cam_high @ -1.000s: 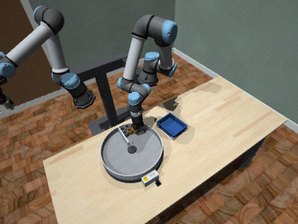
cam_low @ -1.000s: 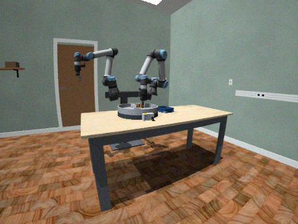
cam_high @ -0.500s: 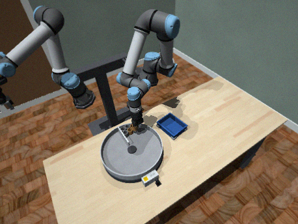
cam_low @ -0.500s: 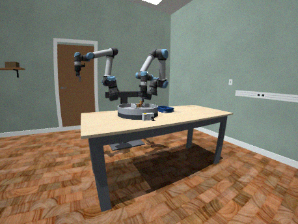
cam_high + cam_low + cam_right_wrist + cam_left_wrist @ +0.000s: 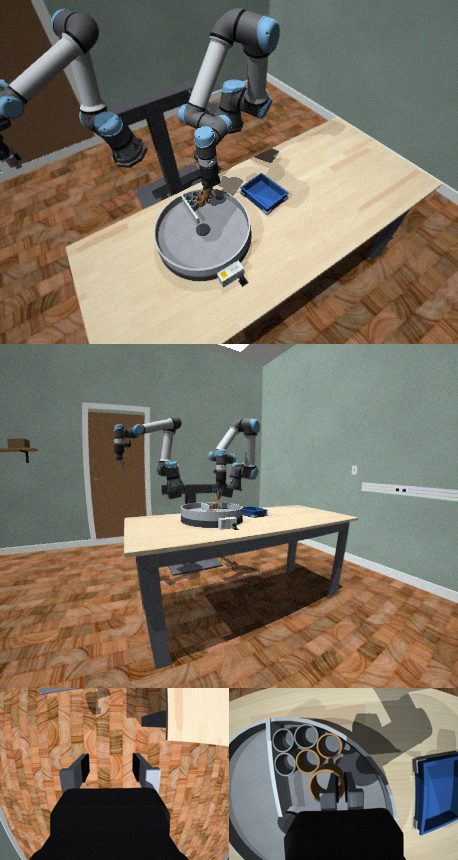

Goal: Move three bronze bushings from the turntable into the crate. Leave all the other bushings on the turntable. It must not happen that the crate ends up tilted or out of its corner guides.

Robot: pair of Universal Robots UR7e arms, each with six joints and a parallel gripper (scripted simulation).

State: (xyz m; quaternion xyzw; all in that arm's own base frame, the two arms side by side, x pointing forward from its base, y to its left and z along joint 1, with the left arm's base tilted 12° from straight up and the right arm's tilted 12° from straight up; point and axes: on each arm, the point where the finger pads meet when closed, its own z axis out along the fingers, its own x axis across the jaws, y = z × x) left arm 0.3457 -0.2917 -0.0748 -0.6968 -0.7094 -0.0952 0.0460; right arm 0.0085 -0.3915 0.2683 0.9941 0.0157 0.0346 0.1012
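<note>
Right now my left hand is 4 cm short of the blue crate, 26 cm to the right of it and 14 cm above it. Round my left hand: turntable: 13 cm ahead, 9 cm to the right, 11 cm below.
</note>
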